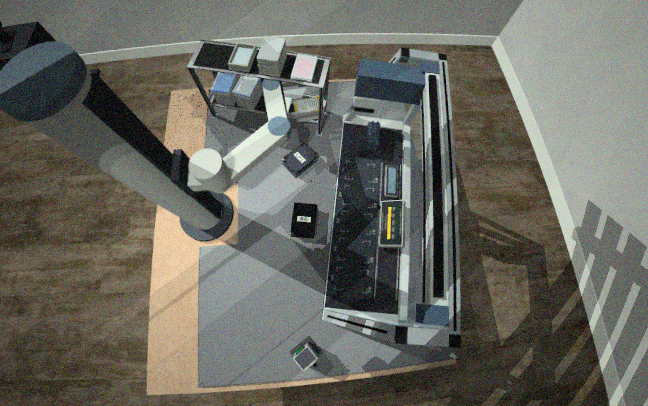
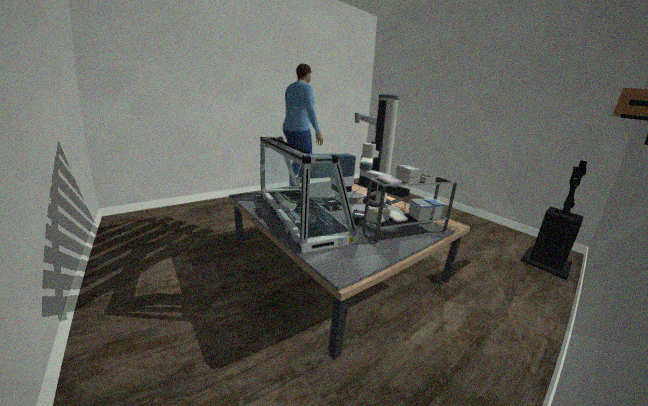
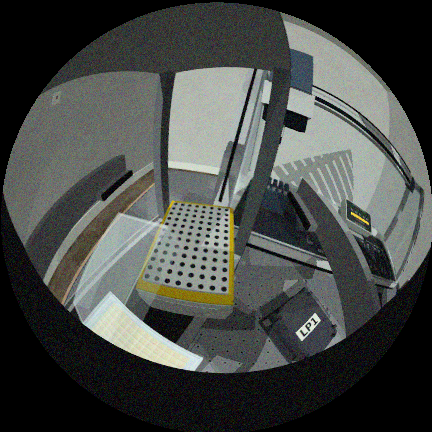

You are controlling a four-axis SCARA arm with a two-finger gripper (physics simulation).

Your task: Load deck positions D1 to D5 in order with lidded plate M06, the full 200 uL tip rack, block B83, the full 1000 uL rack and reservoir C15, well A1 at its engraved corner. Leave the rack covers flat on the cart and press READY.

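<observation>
My gripper (image 3: 208, 168) is open and empty, its two dark fingers wide apart above the yellow-edged rack (image 3: 192, 245) (image 1: 306, 105), whose top shows rows of dark holes. A clear cover (image 3: 112, 265) is at the rack's left; whether they touch is unclear. The cart (image 1: 320, 117) (image 2: 450, 206) holds the rack low at its right end. A cream-welled plate (image 3: 142, 335) shows below the cover. On the upper shelf are a light tray (image 1: 242, 56), a grey-white box (image 1: 272, 55) and a pink-topped plate (image 1: 304, 66). A blue-topped box (image 1: 224, 86) and a pale box (image 1: 248, 86) are lower. Most labels are unreadable.
The dark deck (image 1: 350, 280) stands inside a framed enclosure, with a yellow-bar display (image 1: 391, 223) (image 3: 358, 216) beside it. A black LP1 block (image 1: 300, 159) (image 3: 310, 325), another black block (image 1: 303, 227) and a small device (image 1: 304, 354) are on the table. A person (image 2: 298, 110) stands behind the enclosure.
</observation>
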